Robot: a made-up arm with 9 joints.
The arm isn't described. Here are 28 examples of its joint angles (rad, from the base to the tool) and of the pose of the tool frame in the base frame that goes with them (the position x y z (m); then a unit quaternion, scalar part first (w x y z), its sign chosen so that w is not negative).
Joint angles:
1: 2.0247 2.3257 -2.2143 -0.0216 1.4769 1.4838 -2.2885 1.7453 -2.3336
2: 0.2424 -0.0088 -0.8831 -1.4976 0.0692 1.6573 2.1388 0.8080 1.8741
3: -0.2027 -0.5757 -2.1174 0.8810 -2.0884 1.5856 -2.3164 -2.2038 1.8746
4: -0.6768 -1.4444 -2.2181 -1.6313 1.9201 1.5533 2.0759 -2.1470 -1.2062
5: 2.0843 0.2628 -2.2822 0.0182 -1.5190 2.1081 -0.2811 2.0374 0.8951
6: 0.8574 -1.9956 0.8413 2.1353 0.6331 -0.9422 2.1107 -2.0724 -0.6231
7: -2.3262 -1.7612 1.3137 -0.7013 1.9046 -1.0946 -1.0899 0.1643 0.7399
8: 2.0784 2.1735 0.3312 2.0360 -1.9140 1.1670 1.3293 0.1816 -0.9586
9: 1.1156 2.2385 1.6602 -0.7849 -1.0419 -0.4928 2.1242 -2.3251 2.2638
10: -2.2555 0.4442 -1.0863 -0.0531 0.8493 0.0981 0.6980 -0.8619 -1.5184
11: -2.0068 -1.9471 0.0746 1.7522 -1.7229 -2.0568 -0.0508 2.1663 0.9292
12: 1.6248 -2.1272 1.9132 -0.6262 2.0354 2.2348 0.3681 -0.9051 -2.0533
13: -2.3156 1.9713 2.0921 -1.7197 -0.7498 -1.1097 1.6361 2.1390 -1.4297
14: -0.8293 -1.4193 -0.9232 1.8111 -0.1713 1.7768 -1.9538 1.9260 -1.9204
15: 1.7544 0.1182 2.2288 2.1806 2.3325 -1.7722 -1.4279 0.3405 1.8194
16: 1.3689 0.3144 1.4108 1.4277 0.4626 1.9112 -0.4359 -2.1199 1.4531
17: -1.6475 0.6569 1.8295 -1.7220 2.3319 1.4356 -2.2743 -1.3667 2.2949
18: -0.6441 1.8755 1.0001 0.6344 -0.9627 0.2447 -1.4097 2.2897 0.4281
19: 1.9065 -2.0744 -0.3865 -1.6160 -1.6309 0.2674 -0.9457 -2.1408 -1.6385
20: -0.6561 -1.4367 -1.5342 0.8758 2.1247 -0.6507 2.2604 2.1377 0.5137
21: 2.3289 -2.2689 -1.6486 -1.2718 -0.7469 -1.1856 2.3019 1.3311 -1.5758
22: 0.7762 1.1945 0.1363 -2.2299 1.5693 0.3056 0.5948 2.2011 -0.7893
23: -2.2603 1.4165 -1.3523 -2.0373 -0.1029 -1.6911 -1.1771 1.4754 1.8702
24: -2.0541 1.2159 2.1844 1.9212 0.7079 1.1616 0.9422 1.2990 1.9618
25: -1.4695 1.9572 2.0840 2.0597 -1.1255 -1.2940 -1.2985 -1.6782 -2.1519
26: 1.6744 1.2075 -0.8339 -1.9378 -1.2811 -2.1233 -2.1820 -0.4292 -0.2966
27: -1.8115 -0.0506 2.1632 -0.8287 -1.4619 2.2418 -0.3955 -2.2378 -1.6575
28: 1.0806 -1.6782 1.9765 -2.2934 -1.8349 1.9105 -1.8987 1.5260 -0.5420
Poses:
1: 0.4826 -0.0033 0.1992 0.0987 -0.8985 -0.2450 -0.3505
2: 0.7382 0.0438 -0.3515 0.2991 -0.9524 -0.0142 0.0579
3: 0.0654 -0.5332 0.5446 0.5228 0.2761 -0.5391 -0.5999
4: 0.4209 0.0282 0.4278 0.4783 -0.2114 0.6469 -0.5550
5: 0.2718 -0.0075 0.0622 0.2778 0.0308 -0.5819 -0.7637
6: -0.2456 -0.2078 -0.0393 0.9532 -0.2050 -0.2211 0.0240
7: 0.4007 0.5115 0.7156 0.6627 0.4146 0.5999 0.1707
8: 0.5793 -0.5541 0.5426 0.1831 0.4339 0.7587 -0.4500
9: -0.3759 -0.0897 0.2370 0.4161 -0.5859 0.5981 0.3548
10: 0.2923 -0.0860 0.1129 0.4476 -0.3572 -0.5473 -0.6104
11: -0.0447 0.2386 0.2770 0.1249 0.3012 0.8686 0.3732
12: -0.1692 -0.1312 -0.4999 0.8106 0.5077 0.2061 -0.2066
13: -0.1810 0.0336 0.0522 0.5885 -0.6297 -0.4851 0.1478
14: -0.1500 -0.3060 0.3947 0.4617 -0.3794 -0.6952 -0.3995
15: 0.4241 0.2158 -0.4303 0.2654 0.1583 0.9006 -0.3055
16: 0.6748 -0.1033 -0.3858 0.5662 -0.1869 0.6279 -0.5003
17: 0.8008 0.0565 -0.1868 0.6674 0.7167 0.1941 0.0572
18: 0.5742 0.3983 -0.4473 0.1553 0.3459 0.7022 -0.6026
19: 0.3146 0.3240 -0.1384 0.3922 -0.4771 0.3270 -0.7153
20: 0.2392 -0.2200 0.1223 0.2445 0.0205 0.3076 -0.9193
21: 0.5844 0.3338 0.0786 0.4120 -0.1346 0.3288 0.8391
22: 0.3592 0.0696 0.4125 0.7967 0.1553 0.5816 -0.0536
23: 0.2758 -0.0183 0.0270 0.3474 -0.5118 -0.7399 -0.2646
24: 0.6064 -0.1977 -0.3094 0.0672 -0.8845 -0.0438 0.4595
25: 0.5118 0.1611 -0.0934 0.1949 -0.4995 -0.0246 -0.8437
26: 0.3681 -0.0732 0.5654 0.3572 0.3828 0.5079 -0.6840
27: 0.7827 0.2062 0.0825 0.0621 -0.2243 -0.9123 0.3370
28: 0.3482 -0.0079 -0.0354 0.4923 0.6758 -0.4675 -0.2870
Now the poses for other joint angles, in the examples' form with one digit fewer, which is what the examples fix.
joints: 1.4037 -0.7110 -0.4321 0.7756 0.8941 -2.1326 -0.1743 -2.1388 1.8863
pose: 0.066 0.373 -0.222 0.667 0.259 -0.233 0.659
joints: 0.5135 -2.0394 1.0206 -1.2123 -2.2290 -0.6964 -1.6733 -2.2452 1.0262
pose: 0.407 -0.633 -0.336 0.254 -0.955 -0.093 -0.122
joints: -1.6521 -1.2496 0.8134 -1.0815 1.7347 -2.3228 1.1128 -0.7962 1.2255
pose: 0.420 0.202 0.813 0.355 0.300 0.760 0.454
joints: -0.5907 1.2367 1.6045 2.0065 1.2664 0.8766 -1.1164 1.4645 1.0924
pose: 0.817 0.037 0.253 0.543 0.724 0.390 0.170
